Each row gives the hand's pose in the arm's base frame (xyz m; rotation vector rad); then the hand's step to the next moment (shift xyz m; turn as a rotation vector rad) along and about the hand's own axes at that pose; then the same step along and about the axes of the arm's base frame.
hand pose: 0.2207 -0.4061 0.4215 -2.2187 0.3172 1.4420
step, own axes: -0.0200 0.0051 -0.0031 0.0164 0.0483 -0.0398
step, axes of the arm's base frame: -0.0082 -0.0072 0.0178 0.0176 -0.0607 -0.0141
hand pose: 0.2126 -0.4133 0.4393 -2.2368 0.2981 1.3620
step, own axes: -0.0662 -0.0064 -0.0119 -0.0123 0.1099 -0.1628
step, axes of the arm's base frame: -0.0196 -0.0054 0.0644 0.0718 -0.1791 0.0386
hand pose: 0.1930 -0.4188 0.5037 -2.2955 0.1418 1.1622
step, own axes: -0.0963 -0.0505 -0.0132 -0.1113 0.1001 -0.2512
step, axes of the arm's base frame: -0.0335 0.0209 0.1022 0.0767 -0.2321 0.1606
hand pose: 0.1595 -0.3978 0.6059 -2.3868 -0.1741 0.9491
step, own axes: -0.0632 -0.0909 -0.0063 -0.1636 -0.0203 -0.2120
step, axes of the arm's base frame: -0.0351 0.0532 0.0907 0.0217 -0.1302 0.2339
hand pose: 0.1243 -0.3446 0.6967 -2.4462 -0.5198 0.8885
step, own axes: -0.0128 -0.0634 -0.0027 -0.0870 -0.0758 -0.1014
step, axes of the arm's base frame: -0.0190 0.0442 0.0433 -0.0080 -0.0130 0.1529
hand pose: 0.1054 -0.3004 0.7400 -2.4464 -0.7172 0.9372
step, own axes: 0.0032 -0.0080 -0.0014 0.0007 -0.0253 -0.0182
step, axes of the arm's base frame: 0.0005 0.0079 0.0038 0.0053 0.0165 0.0259
